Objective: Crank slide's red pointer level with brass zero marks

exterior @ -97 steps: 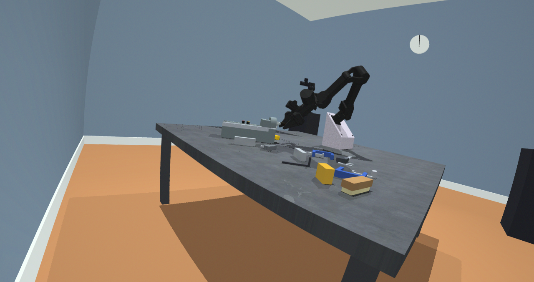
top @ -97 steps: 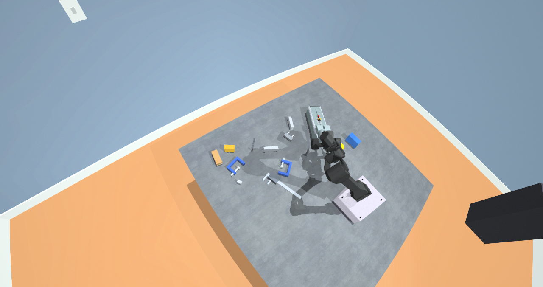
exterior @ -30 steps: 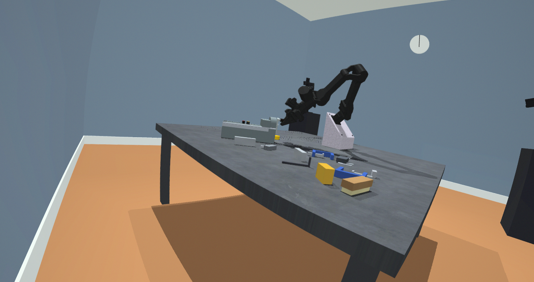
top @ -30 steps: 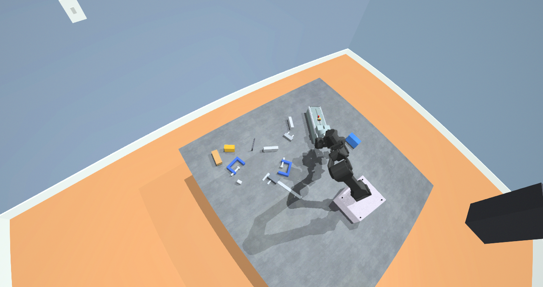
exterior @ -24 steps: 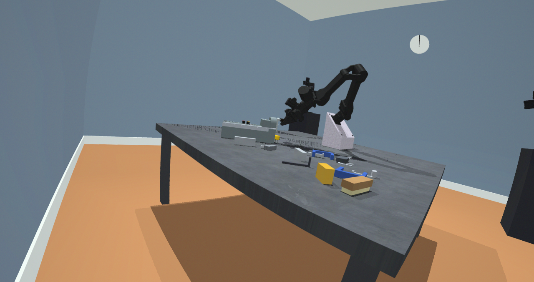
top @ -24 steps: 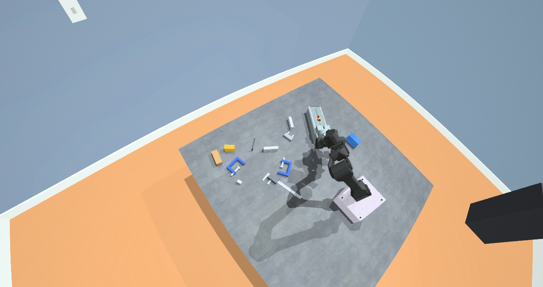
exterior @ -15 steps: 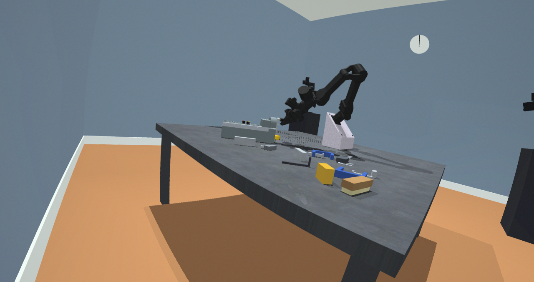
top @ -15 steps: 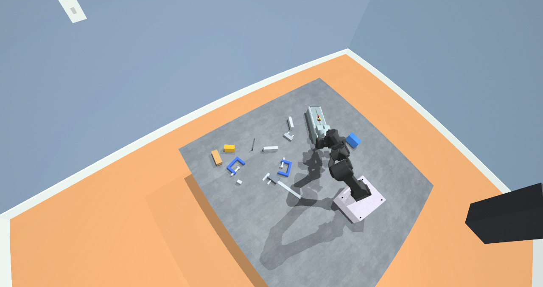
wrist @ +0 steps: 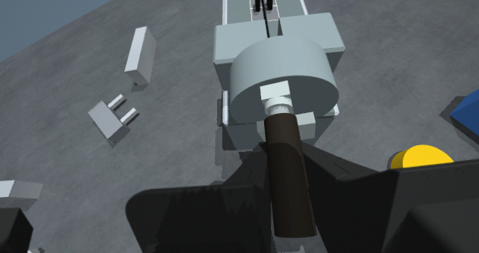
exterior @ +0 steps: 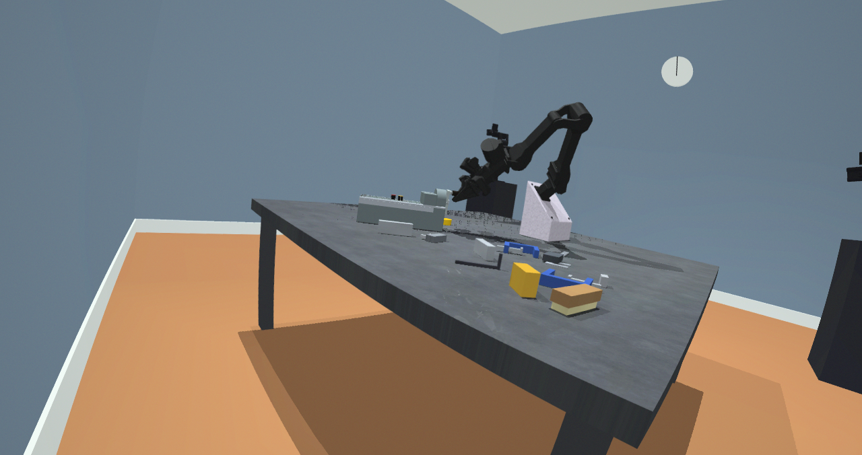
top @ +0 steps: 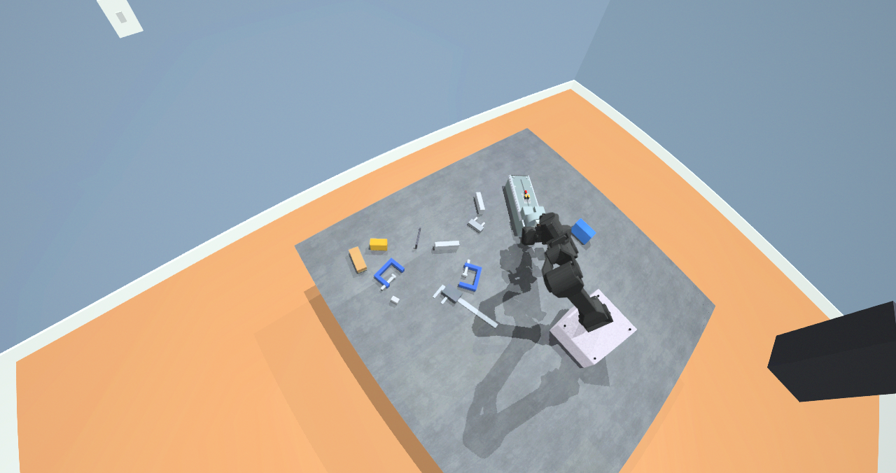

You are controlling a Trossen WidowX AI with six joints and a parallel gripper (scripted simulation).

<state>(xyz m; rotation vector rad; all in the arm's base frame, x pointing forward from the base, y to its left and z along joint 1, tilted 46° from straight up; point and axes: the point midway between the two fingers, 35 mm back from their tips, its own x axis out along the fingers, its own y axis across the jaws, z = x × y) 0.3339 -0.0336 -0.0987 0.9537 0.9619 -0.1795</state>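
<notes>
My gripper tip is 9 cm past the yellow round piece, 12 cm to the left of it and 9 cm above it. From my gripper tip the other things lie so: dark handle: 2 cm behind, 1 cm to the left, 2 cm above; red pointer: 15 cm ahead, 11 cm to the right, 1 cm below; pronged grey block: 18 cm ahead, 12 cm to the left, 9 cm below.
</notes>
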